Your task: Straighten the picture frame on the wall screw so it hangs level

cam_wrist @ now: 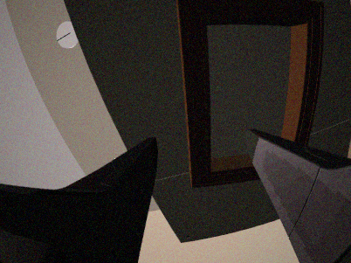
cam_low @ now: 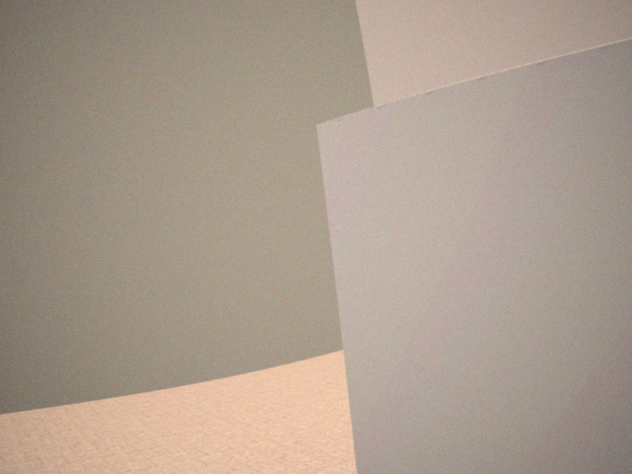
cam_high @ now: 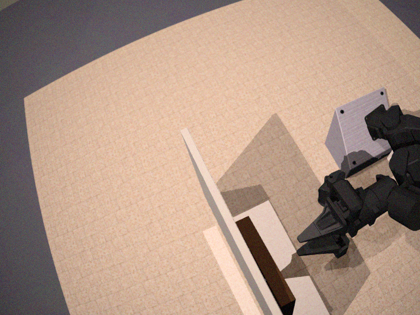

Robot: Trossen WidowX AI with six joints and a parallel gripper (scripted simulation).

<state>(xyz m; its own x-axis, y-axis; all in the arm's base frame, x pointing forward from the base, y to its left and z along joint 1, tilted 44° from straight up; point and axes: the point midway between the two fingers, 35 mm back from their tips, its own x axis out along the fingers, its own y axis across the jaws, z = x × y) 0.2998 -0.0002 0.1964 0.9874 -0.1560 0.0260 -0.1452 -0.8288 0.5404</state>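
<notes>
Right now my gripper tip is 7 cm short of the brown wooden picture frame and 6 cm above it. Round my gripper tip: wall panel 8 cm ahead, 6 cm below.
</notes>
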